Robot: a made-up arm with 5 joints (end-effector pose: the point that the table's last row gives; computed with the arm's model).
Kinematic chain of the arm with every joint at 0, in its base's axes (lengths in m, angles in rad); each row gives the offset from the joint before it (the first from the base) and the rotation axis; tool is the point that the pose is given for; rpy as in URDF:
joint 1: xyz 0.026 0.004 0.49 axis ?
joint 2: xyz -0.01 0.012 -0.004 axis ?
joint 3: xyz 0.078 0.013 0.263 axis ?
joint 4: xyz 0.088 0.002 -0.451 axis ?
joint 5: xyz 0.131 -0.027 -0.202 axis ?
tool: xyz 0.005 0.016 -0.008 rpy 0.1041 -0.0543 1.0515
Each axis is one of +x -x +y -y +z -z.
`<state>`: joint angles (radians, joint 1 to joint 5).
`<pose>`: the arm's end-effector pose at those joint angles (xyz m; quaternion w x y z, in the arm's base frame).
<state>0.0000 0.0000 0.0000 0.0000 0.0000</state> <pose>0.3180 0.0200 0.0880 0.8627 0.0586 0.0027 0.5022</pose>
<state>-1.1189 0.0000 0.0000 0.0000 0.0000</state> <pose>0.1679 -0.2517 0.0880 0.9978 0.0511 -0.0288 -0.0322</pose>
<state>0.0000 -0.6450 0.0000 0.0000 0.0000</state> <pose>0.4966 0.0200 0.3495 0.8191 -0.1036 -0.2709 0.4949</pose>
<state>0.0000 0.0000 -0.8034 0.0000 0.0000</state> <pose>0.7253 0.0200 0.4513 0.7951 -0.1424 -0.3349 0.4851</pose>
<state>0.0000 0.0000 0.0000 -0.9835 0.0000</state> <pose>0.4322 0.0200 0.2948 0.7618 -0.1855 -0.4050 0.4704</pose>
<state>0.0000 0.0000 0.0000 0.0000 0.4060</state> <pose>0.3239 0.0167 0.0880 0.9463 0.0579 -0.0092 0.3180</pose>
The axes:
joint 1: +z
joint 2: +y
joint 3: +y
joint 4: +y
joint 5: -z

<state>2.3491 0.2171 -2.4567 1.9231 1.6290</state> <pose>-0.4099 0.4545 0.9208 0.6140 0.2096 0.0057 0.7609</pose>
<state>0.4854 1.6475 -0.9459 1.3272 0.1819</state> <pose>-0.1820 -0.0890 -0.0449 0.4245 0.1934 0.8379 0.2833</pose>
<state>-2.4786 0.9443 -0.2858 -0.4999 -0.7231</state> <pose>-0.0685 -0.0892 -0.0605 0.9300 0.1065 -0.0851 -0.3414</pose>
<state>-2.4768 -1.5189 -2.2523 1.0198 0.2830</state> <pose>0.5502 0.3972 1.1378 0.1797 -0.9753 0.0411 -0.1218</pose>
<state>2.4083 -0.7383 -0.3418 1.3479 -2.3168</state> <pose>-0.2412 0.2544 0.3649 0.9581 -0.0185 -0.1570 -0.2387</pose>
